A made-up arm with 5 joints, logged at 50 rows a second.
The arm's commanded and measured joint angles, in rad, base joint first. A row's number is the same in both.
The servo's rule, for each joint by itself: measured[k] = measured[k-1] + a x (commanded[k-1-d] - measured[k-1]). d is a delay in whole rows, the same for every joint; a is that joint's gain. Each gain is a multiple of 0.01, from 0.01 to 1. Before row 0 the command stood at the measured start. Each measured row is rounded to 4 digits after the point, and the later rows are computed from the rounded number. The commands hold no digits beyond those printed.
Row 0, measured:
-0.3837, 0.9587, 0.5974, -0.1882, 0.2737
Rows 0 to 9, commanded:
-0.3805, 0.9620, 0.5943, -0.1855, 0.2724
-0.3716, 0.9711, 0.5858, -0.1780, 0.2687
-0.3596, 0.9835, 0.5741, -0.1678, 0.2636
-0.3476, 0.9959, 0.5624, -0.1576, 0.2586
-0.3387, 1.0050, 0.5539, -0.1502, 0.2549
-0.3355, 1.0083, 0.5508, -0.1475, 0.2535
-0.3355, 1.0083, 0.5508, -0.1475, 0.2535
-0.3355, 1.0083, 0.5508, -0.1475, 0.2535
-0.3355, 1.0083, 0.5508, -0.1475, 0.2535
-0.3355, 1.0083, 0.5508, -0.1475, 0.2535
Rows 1 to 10, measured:
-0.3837, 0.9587, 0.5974, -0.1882, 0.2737
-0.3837, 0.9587, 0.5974, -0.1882, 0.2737
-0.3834, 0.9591, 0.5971, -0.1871, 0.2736
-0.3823, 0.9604, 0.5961, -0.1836, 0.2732
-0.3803, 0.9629, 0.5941, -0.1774, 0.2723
-0.3774, 0.9665, 0.5912, -0.1697, 0.2711
-0.3739, 0.9707, 0.5878, -0.1621, 0.2696
-0.3704, 0.9748, 0.5845, -0.1564, 0.2682
-0.3673, 0.9785, 0.5815, -0.1529, 0.2669
-0.3644, 0.9818, 0.5787, -0.1508, 0.2657
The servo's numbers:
d 2
a 0.09 0.11 0.09 0.39 0.09

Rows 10 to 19, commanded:
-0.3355, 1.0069, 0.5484, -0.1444, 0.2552
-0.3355, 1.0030, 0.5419, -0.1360, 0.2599
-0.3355, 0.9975, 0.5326, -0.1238, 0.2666
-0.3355, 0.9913, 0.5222, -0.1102, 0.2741
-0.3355, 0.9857, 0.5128, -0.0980, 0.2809
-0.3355, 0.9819, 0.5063, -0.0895, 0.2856
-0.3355, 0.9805, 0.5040, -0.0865, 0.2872
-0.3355, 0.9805, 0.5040, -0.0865, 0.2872
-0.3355, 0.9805, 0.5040, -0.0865, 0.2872
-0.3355, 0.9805, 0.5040, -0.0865, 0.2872
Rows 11 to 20, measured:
-0.3618, 0.9847, 0.5762, -0.1495, 0.2646
-0.3594, 0.9873, 0.5739, -0.1487, 0.2636
-0.3572, 0.9895, 0.5716, -0.1470, 0.2628
-0.3552, 0.9910, 0.5689, -0.1427, 0.2625
-0.3534, 0.9917, 0.5656, -0.1353, 0.2629
-0.3518, 0.9917, 0.5617, -0.1255, 0.2639
-0.3503, 0.9910, 0.5573, -0.1148, 0.2654
-0.3490, 0.9900, 0.5527, -0.1049, 0.2672
-0.3478, 0.9890, 0.5483, -0.0977, 0.2690
-0.3467, 0.9881, 0.5443, -0.0933, 0.2706

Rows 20 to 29, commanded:
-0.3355, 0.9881, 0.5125, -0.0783, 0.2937
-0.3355, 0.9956, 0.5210, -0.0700, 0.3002
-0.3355, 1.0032, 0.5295, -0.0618, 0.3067
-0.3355, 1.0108, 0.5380, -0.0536, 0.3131
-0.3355, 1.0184, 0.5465, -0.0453, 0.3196
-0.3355, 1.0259, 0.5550, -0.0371, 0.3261
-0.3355, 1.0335, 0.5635, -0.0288, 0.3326
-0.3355, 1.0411, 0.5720, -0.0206, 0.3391
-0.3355, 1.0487, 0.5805, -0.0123, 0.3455
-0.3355, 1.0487, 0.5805, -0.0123, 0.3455
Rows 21 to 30, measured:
-0.3457, 0.9873, 0.5407, -0.0906, 0.2721
-0.3448, 0.9866, 0.5374, -0.0890, 0.2735
-0.3440, 0.9868, 0.5352, -0.0848, 0.2753
-0.3432, 0.9878, 0.5339, -0.0790, 0.2775
-0.3425, 0.9895, 0.5335, -0.0723, 0.2801
-0.3419, 0.9918, 0.5339, -0.0650, 0.2831
-0.3413, 0.9947, 0.5350, -0.0573, 0.2864
-0.3408, 0.9981, 0.5368, -0.0494, 0.2900
-0.3403, 1.0020, 0.5392, -0.0414, 0.2938
-0.3399, 1.0063, 0.5422, -0.0333, 0.2979

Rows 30 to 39, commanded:
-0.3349, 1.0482, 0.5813, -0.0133, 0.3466
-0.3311, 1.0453, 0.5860, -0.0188, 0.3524
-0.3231, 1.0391, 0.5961, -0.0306, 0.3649
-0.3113, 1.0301, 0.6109, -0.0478, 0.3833
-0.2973, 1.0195, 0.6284, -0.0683, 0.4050
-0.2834, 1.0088, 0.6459, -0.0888, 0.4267
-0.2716, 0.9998, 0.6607, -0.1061, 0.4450
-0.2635, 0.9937, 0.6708, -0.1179, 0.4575
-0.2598, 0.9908, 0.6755, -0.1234, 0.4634
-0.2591, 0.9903, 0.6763, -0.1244, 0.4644
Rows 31 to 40, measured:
-0.3395, 1.0110, 0.5456, -0.0251, 0.3022
-0.3391, 1.0151, 0.5487, -0.0201, 0.3061
-0.3387, 1.0187, 0.5516, -0.0174, 0.3097
-0.3380, 1.0216, 0.5547, -0.0179, 0.3135
-0.3367, 1.0235, 0.5584, -0.0229, 0.3181
-0.3344, 1.0242, 0.5631, -0.0326, 0.3240
-0.3311, 1.0237, 0.5690, -0.0465, 0.3313
-0.3268, 1.0221, 0.5759, -0.0630, 0.3399
-0.3218, 1.0196, 0.5835, -0.0798, 0.3494
-0.3166, 1.0168, 0.5914, -0.0947, 0.3591

